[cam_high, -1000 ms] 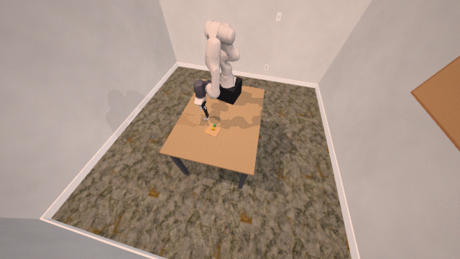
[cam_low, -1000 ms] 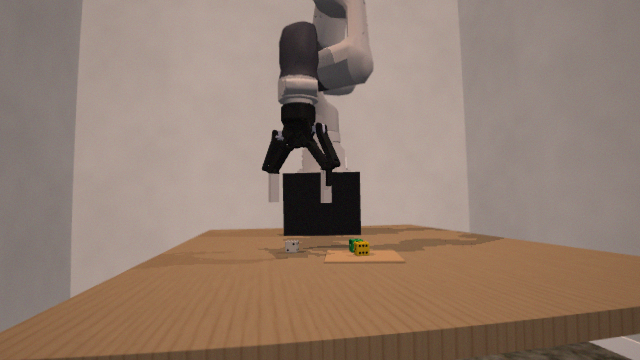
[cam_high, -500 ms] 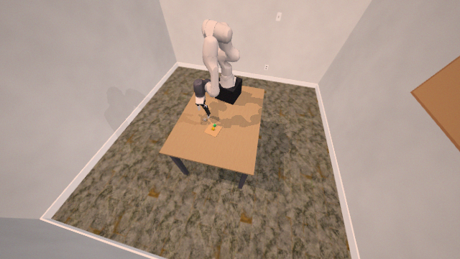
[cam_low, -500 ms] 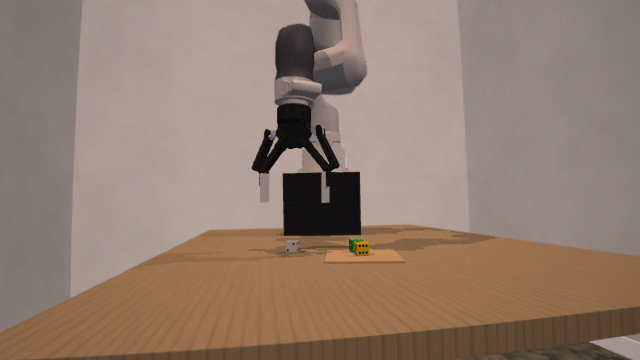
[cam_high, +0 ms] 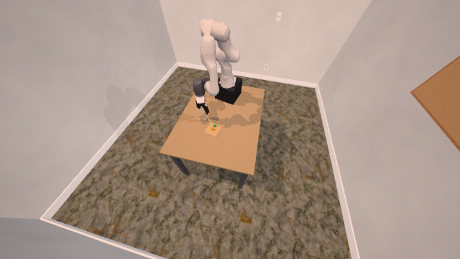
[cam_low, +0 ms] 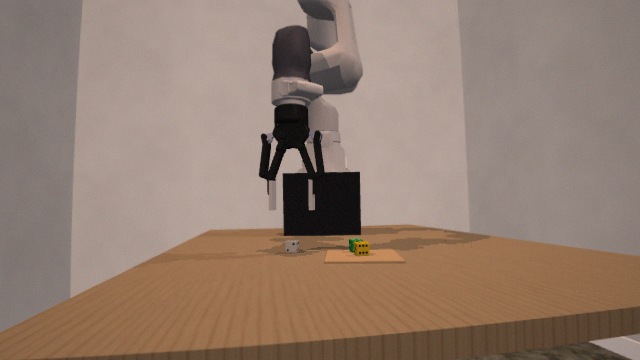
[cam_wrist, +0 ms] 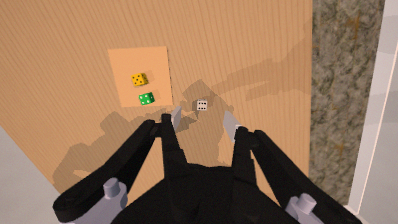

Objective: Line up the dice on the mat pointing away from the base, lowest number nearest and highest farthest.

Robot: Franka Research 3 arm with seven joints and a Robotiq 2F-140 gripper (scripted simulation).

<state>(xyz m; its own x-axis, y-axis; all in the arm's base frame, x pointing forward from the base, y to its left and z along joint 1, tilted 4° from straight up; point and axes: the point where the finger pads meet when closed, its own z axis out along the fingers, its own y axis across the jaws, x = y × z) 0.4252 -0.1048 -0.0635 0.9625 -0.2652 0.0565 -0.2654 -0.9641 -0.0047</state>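
My gripper is now 110 mm above the white die. The rest, counted from my hand: tan mat (140 mm to the left, 120 mm below, 90 mm ahead); then green die (130 mm to the left, 100 mm below, 40 mm ahead); then yellow die (140 mm to the left, 100 mm below, 90 mm ahead).
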